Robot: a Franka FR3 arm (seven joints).
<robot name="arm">
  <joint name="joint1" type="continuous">
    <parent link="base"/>
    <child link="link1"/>
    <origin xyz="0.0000 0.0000 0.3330" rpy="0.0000 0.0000 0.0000"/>
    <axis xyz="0 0 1"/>
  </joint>
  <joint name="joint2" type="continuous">
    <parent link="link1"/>
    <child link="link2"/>
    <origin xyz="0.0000 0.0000 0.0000" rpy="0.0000 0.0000 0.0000"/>
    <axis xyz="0 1 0"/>
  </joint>
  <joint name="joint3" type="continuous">
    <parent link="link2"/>
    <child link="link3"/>
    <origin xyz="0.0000 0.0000 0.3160" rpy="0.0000 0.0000 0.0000"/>
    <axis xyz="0 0 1"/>
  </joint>
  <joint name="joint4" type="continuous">
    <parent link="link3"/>
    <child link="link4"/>
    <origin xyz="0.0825 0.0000 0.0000" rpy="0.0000 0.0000 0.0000"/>
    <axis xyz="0 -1 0"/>
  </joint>
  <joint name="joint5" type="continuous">
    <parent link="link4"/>
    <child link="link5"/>
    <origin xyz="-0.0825 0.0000 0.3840" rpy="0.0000 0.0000 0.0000"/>
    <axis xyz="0 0 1"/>
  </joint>
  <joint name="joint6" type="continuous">
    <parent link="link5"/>
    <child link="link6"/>
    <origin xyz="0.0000 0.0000 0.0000" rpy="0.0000 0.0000 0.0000"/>
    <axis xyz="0 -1 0"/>
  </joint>
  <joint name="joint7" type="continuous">
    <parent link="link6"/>
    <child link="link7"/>
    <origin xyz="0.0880 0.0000 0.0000" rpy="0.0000 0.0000 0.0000"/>
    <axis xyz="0 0 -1"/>
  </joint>
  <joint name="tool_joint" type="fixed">
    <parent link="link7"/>
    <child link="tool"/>
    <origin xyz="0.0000 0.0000 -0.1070" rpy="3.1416 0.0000 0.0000"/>
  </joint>
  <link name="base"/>
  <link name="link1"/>
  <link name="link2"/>
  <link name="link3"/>
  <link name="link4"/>
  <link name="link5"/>
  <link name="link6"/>
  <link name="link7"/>
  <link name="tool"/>
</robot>
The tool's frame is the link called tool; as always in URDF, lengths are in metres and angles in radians. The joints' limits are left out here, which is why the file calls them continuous.
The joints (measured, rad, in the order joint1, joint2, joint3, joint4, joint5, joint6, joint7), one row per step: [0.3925, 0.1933, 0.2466, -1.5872, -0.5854, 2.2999, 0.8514]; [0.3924, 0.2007, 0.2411, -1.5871, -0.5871, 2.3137, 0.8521]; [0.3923, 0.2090, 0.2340, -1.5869, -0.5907, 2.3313, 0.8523]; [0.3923, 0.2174, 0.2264, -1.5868, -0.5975, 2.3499, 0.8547]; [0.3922, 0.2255, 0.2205, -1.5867, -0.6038, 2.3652, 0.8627]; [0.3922, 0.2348, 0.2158, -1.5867, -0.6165, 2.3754, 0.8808]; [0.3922, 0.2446, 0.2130, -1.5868, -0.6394, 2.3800, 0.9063]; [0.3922, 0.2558, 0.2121, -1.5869, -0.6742, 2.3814, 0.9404]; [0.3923, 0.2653, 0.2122, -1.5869, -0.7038, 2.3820, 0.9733]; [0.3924, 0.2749, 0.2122, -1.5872, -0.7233, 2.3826, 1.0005]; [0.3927, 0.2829, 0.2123, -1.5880, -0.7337, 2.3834, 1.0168]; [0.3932, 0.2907, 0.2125, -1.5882, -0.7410, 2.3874, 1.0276]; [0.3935, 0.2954, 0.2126, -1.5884, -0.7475, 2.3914, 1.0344]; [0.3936, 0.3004, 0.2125, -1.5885, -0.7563, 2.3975, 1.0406]
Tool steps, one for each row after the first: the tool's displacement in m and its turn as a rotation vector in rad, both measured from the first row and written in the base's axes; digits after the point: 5 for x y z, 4 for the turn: [0.00360, -0.00094, -0.00336, 0.0036, -0.0033, 0.0012]; [0.00790, -0.00233, -0.00689, 0.0070, -0.0094, 0.0036]; [0.01231, -0.00387, -0.01044, 0.0097, -0.0178, 0.0053]; [0.01606, -0.00493, -0.01416, 0.0148, -0.0238, 0.0027]; [0.01965, -0.00570, -0.01926, 0.0182, -0.0288, -0.0071]; [0.02276, -0.00601, -0.02530, 0.0153, -0.0353, -0.0205]; [0.02556, -0.00559, -0.03254, 0.0070, -0.0454, -0.0365]; [0.02755, -0.00481, -0.03869, 0.0028, -0.0540, -0.0519]; [0.02946, -0.00403, -0.04515, 0.0024, -0.0568, -0.0658]; [0.03081, -0.00318, -0.05083, 0.0022, -0.0556, -0.0737]; [0.03195, -0.00186, -0.05577, 0.0031, -0.0547, -0.0763]; [0.03260, -0.00094, -0.05862, 0.0033, -0.0561, -0.0765]; [0.03341, -0.00003, -0.06143, 0.0026, -0.0597, -0.0746]
